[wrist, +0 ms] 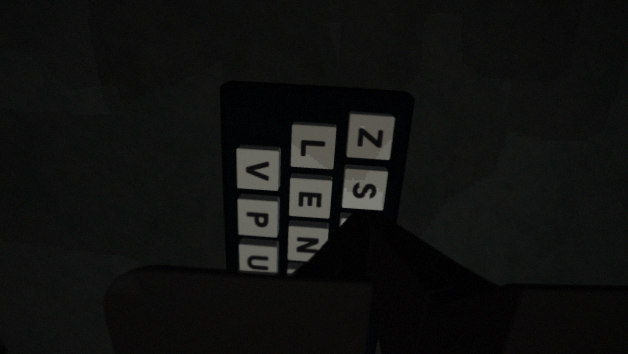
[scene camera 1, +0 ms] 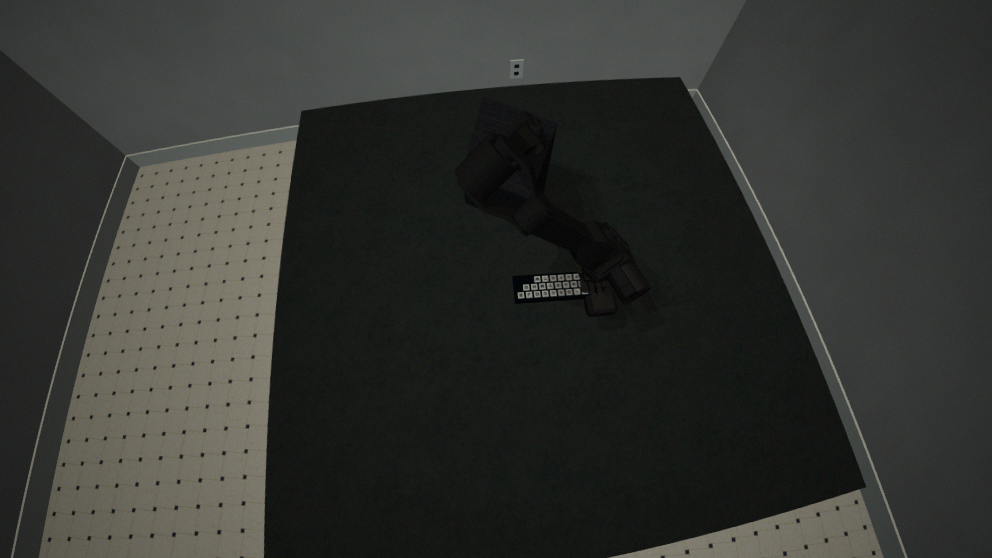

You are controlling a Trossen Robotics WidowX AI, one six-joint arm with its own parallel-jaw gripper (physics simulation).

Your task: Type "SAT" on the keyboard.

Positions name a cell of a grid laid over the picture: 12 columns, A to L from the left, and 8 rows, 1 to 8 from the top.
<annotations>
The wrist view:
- my gripper: G6
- black keyboard: E3
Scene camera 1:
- black keyboard: G5
</annotations>
